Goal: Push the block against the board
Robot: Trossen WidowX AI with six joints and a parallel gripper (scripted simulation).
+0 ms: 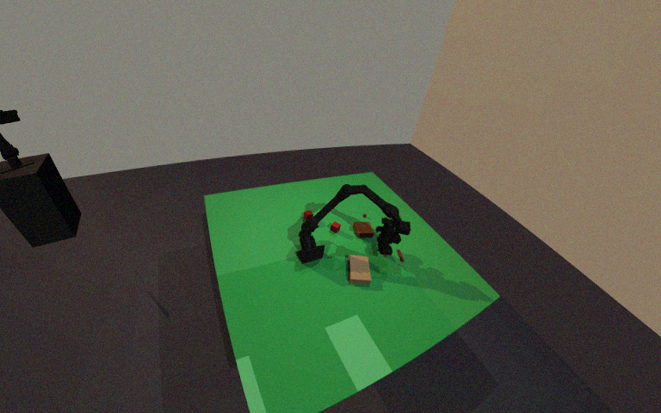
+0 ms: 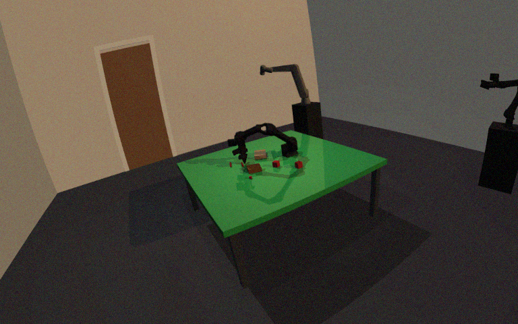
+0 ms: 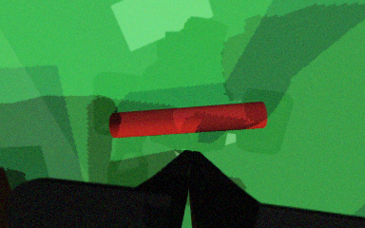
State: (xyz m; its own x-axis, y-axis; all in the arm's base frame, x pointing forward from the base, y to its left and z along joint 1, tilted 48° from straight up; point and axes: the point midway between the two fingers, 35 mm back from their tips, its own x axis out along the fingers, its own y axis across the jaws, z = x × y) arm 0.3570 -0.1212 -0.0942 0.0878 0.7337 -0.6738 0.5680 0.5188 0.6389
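Right now the tiny red piece is 12 cm ahead of my gripper tip and 27 cm to the left of it. From my gripper tip the other things lie so: board (19 cm behind, 5 cm to the right, 1 cm above); then square block (2 cm ahead, 17 cm to the left, 1 cm above).
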